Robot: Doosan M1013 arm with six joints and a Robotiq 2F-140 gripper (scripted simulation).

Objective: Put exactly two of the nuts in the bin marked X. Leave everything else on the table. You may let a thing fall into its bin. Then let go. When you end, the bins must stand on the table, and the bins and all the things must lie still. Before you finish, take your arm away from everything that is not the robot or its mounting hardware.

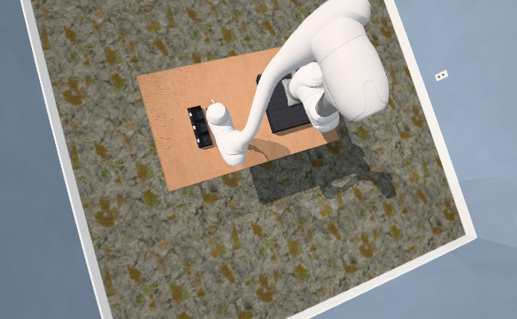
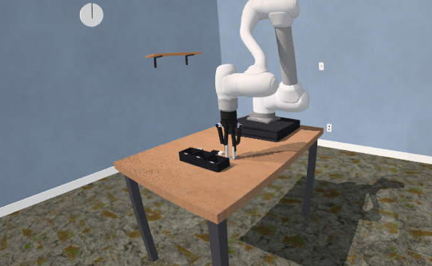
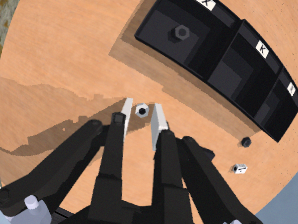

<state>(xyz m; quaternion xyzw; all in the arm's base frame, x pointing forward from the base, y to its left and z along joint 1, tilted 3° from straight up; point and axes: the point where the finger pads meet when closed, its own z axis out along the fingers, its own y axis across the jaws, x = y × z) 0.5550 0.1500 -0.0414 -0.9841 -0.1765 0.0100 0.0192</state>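
The pale nut is 3 cm below my hand. From my hand the other things lie so: white piece: 21 cm to the right, 3 cm below; black bin row: 12 cm ahead, 7 cm to the right, 1 cm below.
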